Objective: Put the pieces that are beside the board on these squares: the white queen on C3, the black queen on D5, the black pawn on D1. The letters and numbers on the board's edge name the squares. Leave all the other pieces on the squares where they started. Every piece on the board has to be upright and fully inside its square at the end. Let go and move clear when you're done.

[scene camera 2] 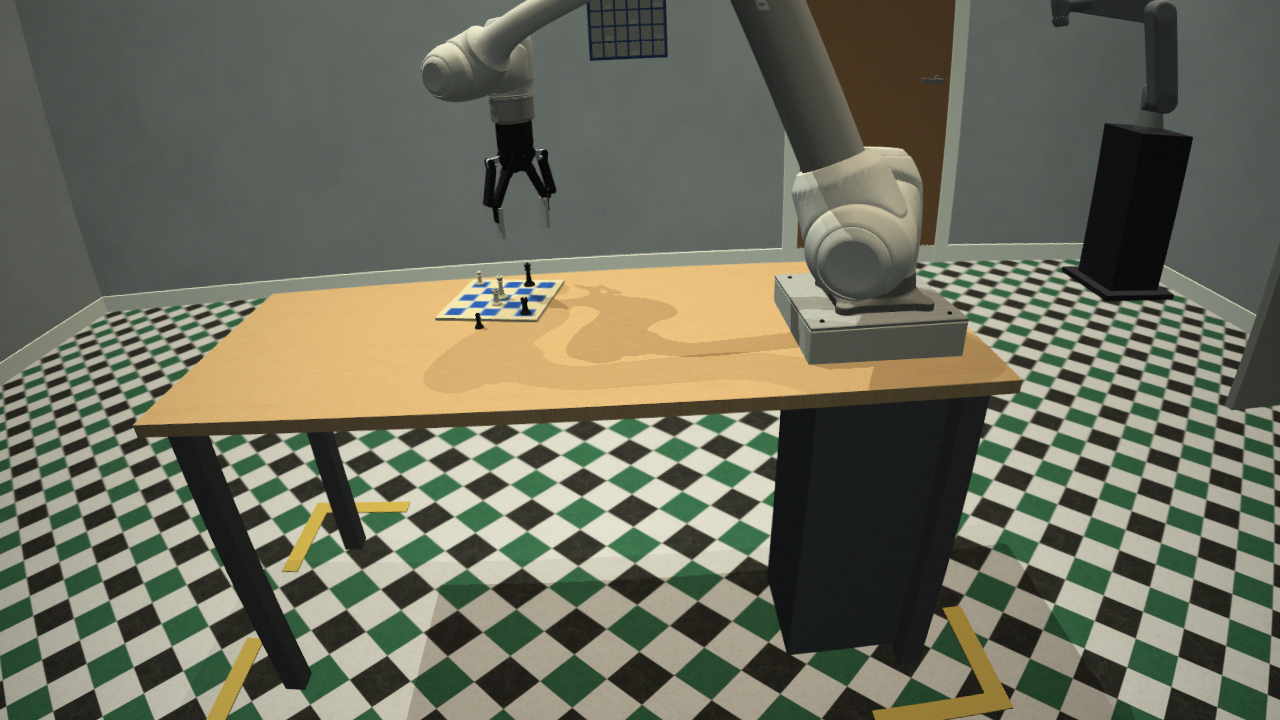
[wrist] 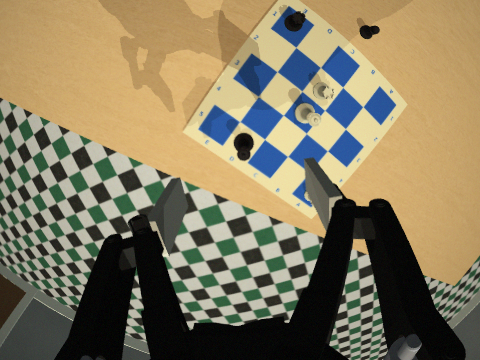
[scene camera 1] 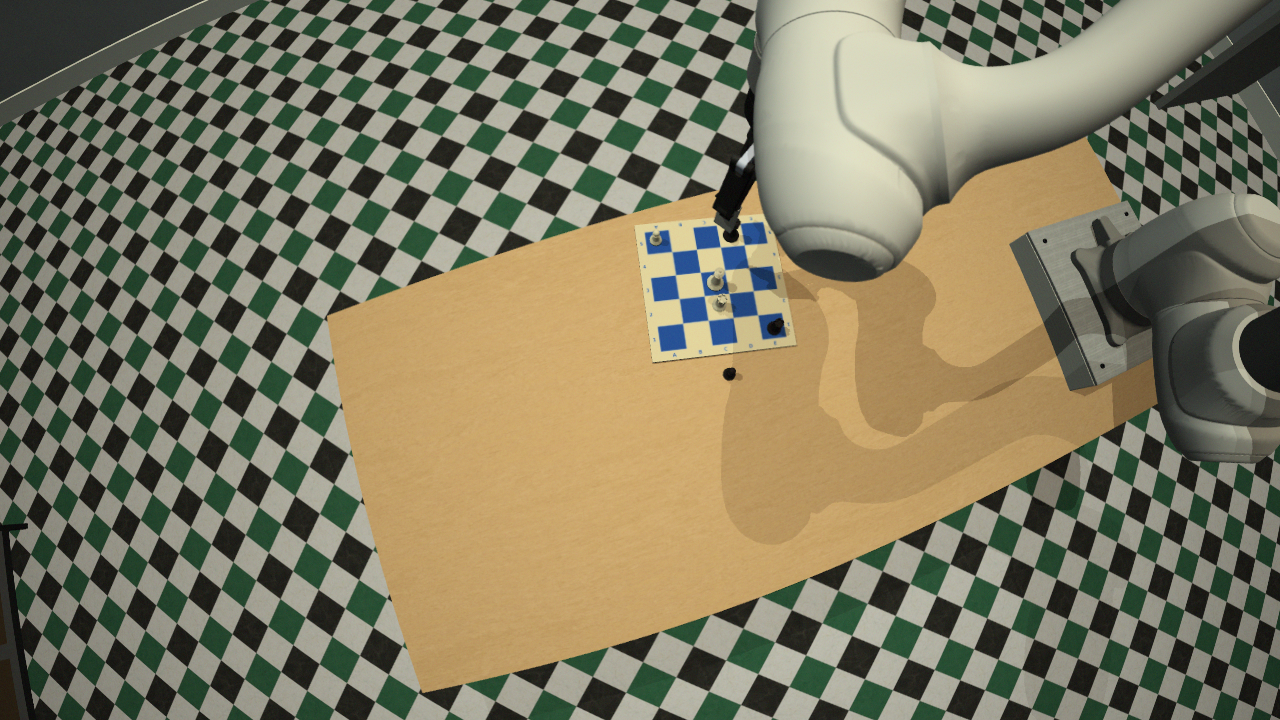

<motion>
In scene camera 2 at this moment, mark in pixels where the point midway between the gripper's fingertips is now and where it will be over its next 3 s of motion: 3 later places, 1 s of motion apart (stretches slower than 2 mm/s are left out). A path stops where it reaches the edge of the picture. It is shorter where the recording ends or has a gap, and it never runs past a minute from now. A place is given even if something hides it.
My gripper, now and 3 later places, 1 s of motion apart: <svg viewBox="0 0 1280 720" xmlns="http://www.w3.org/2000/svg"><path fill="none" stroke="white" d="M523 231L516 230L477 265L473 283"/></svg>
</motion>
